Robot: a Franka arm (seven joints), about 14 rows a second.
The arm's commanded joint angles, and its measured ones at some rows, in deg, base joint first. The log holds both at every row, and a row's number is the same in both.
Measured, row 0:
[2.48 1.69 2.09 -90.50 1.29 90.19 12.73]
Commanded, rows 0 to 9:
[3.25 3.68 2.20 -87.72 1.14 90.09 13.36]
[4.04 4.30 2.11 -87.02 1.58 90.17 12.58]
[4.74 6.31 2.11 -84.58 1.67 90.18 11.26]
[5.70 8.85 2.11 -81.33 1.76 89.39 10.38]
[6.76 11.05 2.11 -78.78 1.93 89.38 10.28]
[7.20 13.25 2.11 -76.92 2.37 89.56 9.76]
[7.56 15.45 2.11 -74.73 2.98 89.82 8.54]
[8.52 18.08 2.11 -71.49 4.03 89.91 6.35]
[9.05 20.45 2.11 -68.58 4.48 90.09 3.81]
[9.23 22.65 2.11 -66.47 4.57 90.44 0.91]
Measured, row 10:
[8.39 16.17 2.64 -75.25 3.16 91.51 6.37]
